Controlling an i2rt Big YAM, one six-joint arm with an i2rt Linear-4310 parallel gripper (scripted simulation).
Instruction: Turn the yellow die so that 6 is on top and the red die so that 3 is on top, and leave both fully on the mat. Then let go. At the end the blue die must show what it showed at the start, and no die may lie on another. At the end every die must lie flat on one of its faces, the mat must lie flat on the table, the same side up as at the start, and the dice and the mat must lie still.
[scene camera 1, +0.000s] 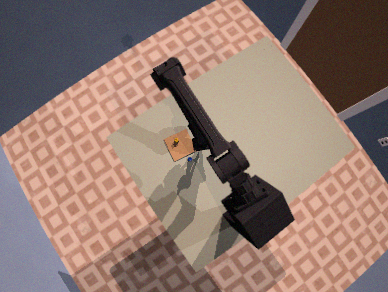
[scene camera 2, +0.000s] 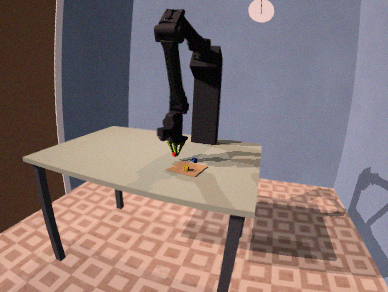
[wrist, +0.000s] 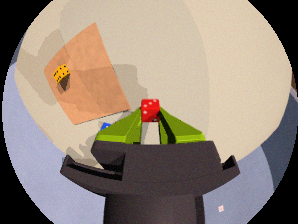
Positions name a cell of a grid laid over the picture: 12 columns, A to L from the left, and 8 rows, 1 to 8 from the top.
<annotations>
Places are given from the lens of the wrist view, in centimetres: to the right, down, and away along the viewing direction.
my gripper (wrist: G4): 0, 0, 13
orange mat (wrist: D4): -9, -3, 14
</annotations>
